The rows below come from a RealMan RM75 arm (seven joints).
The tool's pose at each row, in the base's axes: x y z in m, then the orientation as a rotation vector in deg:
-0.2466 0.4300 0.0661 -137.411 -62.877 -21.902
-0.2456 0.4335 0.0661 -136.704 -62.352 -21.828
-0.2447 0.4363 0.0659 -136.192 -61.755 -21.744
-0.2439 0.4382 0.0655 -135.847 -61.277 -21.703
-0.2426 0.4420 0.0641 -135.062 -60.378 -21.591
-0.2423 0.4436 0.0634 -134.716 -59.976 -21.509
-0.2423 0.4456 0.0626 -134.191 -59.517 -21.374
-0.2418 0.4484 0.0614 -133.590 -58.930 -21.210
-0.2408 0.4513 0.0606 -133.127 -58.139 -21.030
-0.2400 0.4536 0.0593 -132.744 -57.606 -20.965
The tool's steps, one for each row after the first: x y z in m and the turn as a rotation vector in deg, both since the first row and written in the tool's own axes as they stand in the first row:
0.0029 -0.0012 0.0019 0.733 0.409 0.244
0.0051 -0.0021 0.0036 1.319 0.756 0.577
0.0067 -0.0024 0.0050 1.722 1.022 0.852
0.0093 -0.0032 0.0082 2.608 1.559 1.352
0.0102 -0.0036 0.0097 3.012 1.778 1.584
0.0111 -0.0045 0.0114 3.600 2.056 1.833
0.0127 -0.0054 0.0139 4.287 2.388 2.165
0.0148 -0.0060 0.0162 4.903 2.717 2.670
0.0163 -0.0063 0.0185 5.353 3.002 2.988

